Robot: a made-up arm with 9 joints.
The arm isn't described. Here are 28 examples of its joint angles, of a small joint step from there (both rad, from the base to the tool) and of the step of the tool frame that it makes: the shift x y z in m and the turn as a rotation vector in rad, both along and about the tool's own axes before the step.
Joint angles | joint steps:
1: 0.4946 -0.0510 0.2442 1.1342 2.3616 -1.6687 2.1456 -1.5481 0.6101 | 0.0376 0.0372 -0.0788 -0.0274 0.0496 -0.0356 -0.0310 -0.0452 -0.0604
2: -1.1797 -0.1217 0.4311 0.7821 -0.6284 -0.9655 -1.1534 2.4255 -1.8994 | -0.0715 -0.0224 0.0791 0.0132 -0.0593 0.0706 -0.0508 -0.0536 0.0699
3: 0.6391 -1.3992 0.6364 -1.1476 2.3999 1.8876 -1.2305 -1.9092 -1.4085 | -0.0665 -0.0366 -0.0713 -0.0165 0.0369 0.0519 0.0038 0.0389 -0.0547
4: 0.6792 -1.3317 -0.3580 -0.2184 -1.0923 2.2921 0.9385 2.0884 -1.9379 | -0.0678 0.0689 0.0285 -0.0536 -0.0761 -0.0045 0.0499 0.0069 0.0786
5: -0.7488 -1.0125 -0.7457 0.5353 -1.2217 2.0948 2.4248 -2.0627 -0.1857 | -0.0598 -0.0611 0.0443 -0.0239 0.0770 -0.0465 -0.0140 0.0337 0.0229
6: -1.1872 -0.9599 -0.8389 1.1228 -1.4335 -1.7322 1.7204 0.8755 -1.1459 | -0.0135 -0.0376 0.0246 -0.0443 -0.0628 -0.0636 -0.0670 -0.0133 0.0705
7: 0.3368 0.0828 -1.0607 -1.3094 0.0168 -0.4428 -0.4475 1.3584 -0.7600 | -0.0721 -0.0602 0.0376 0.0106 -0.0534 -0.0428 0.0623 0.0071 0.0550
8: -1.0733 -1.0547 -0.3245 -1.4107 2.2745 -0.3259 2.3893 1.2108 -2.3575 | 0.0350 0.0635 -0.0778 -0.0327 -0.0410 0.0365 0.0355 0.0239 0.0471
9: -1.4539 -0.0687 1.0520 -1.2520 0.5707 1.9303 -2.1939 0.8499 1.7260 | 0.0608 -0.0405 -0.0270 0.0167 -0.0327 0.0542 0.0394 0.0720 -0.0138
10: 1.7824 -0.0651 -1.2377 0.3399 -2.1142 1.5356 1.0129 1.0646 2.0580 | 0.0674 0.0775 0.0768 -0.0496 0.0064 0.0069 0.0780 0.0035 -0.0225
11: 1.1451 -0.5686 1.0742 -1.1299 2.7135 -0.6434 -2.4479 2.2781 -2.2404 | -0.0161 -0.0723 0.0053 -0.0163 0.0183 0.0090 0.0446 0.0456 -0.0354
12: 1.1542 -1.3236 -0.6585 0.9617 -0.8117 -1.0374 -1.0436 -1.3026 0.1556 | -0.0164 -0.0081 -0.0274 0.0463 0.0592 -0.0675 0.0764 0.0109 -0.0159
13: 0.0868 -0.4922 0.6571 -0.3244 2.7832 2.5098 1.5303 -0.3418 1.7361 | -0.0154 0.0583 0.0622 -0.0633 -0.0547 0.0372 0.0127 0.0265 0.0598
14: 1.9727 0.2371 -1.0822 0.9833 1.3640 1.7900 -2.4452 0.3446 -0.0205 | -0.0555 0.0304 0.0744 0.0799 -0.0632 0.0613 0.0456 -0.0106 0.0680
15: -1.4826 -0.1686 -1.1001 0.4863 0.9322 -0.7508 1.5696 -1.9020 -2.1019 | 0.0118 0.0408 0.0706 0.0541 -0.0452 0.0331 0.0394 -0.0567 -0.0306
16: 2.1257 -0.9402 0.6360 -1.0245 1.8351 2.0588 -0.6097 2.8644 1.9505 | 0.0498 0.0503 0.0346 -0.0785 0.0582 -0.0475 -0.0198 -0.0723 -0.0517
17: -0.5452 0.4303 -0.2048 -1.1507 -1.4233 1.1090 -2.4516 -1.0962 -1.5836 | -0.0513 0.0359 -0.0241 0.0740 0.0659 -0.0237 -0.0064 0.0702 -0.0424
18: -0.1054 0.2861 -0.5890 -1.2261 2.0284 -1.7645 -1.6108 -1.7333 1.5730 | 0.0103 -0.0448 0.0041 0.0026 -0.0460 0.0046 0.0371 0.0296 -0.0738
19: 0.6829 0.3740 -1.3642 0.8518 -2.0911 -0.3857 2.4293 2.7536 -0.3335 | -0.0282 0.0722 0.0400 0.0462 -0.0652 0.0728 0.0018 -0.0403 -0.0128
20: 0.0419 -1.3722 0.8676 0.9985 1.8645 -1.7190 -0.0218 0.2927 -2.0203 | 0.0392 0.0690 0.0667 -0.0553 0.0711 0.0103 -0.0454 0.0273 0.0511
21: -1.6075 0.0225 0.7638 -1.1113 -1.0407 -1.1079 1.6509 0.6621 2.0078 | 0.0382 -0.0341 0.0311 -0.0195 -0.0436 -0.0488 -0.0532 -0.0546 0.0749
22: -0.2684 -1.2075 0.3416 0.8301 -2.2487 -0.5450 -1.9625 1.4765 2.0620 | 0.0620 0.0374 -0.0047 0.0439 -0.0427 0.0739 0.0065 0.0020 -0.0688
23: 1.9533 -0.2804 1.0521 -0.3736 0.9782 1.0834 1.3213 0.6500 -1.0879 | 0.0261 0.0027 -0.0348 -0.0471 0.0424 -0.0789 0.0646 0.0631 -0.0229
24: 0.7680 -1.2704 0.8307 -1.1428 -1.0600 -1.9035 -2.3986 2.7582 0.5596 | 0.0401 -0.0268 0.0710 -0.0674 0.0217 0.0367 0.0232 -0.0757 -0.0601
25: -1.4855 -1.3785 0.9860 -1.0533 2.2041 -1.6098 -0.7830 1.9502 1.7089 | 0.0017 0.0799 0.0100 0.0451 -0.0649 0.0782 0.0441 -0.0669 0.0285
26: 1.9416 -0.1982 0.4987 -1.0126 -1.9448 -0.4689 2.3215 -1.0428 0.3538 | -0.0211 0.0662 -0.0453 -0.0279 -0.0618 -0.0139 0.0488 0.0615 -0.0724
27: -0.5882 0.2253 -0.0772 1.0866 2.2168 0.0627 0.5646 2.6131 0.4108 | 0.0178 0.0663 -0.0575 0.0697 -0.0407 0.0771 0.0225 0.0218 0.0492
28: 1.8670 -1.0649 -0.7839 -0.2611 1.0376 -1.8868 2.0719 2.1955 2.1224 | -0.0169 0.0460 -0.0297 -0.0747 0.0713 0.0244 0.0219 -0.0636 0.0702
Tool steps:
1: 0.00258 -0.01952 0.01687 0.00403 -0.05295 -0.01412
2: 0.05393 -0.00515 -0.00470 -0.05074 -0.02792 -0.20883
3: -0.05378 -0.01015 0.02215 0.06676 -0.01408 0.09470
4: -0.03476 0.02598 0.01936 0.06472 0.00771 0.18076
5: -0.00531 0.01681 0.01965 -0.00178 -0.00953 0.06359
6: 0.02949 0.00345 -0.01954 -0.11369 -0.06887 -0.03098
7: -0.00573 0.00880 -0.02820 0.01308 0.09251 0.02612
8: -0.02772 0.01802 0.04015 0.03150 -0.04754 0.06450
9: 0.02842 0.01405 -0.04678 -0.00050 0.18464 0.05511
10: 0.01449 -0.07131 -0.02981 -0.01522 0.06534 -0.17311
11: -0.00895 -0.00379 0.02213 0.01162 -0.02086 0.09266
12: 0.05866 -0.04707 -0.00191 -0.00796 -0.02399 -0.19999
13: -0.04052 -0.00962 0.01613 -0.09200 -0.17895 -0.08085
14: 0.02012 -0.00673 0.01443 0.08971 0.13289 0.06558
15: -0.01858 0.00957 0.01222 0.12372 0.14449 -0.03018
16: 0.01001 0.03768 0.01395 0.20095 -0.02042 0.18969
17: 0.01485 -0.00451 0.05753 0.09171 -0.17208 -0.02803
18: 0.00271 0.00836 -0.00534 -0.04370 0.03854 -0.00366
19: -0.05549 0.03864 -0.00187 -0.10099 -0.06473 0.08058
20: -0.06414 0.04824 -0.01916 -0.02936 0.03337 0.05285
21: -0.02633 0.04372 0.02620 -0.03460 -0.12589 0.11400
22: 0.01816 0.03833 0.02866 0.06463 -0.04431 0.09819
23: -0.02345 0.02611 0.07403 0.22934 -0.11413 0.09274
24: -0.04037 0.04865 0.00005 -0.02281 0.00901 0.14420
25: -0.01185 0.05471 0.02792 -0.11038 -0.02718 0.06748
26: 0.01554 -0.01521 0.01023 0.05235 0.03943 -0.08193
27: -0.03480 0.02194 0.01155 -0.00095 -0.13737 0.05431
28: -0.01105 0.02020 0.02850 -0.03649 -0.10258 0.07379
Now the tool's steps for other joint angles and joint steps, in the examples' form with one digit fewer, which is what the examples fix.
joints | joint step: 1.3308 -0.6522 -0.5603 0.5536 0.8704 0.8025 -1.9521 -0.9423 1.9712 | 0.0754 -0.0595 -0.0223 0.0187 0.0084 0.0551 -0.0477 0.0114 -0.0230
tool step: -0.0034 -0.0232 0.0128 -0.0036 -0.0314 -0.0640
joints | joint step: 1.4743 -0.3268 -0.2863 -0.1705 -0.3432 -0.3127 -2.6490 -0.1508 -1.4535 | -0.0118 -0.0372 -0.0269 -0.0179 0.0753 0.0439 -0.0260 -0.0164 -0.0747
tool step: -0.0402 -0.0065 -0.0103 0.0311 0.1683 0.0741
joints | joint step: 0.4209 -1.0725 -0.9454 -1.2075 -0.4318 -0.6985 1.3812 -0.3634 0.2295 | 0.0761 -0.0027 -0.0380 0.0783 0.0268 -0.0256 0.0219 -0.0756 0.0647
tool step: 0.0337 -0.0147 -0.0051 -0.1201 -0.0700 -0.0854
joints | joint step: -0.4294 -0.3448 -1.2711 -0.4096 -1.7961 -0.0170 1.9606 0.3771 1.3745 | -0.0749 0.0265 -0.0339 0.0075 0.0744 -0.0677 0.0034 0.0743 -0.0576
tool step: 0.0531 -0.0017 -0.0474 0.0055 0.1835 -0.0954
